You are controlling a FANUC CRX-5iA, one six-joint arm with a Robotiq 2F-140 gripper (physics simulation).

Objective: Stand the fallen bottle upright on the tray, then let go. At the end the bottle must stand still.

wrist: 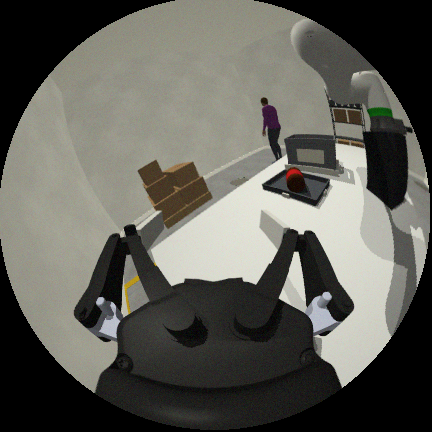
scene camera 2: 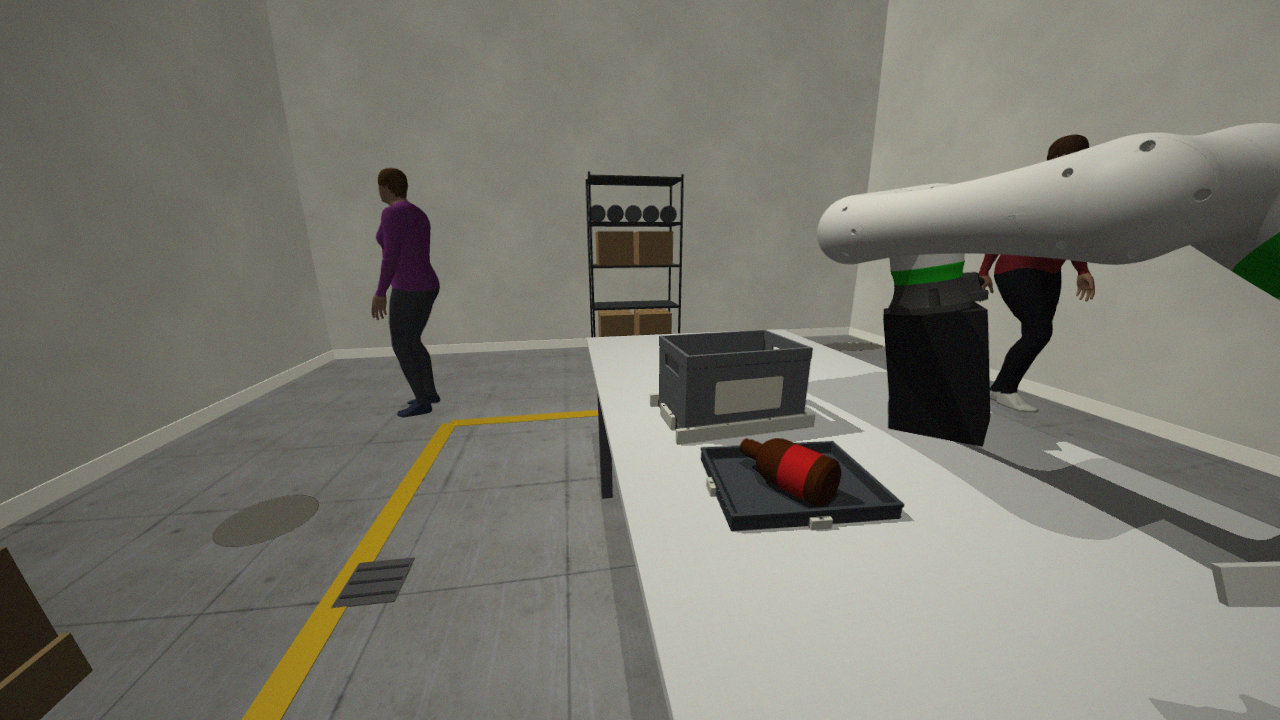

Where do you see a brown bottle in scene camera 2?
At 813, 477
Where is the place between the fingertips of my gripper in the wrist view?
At 211, 218
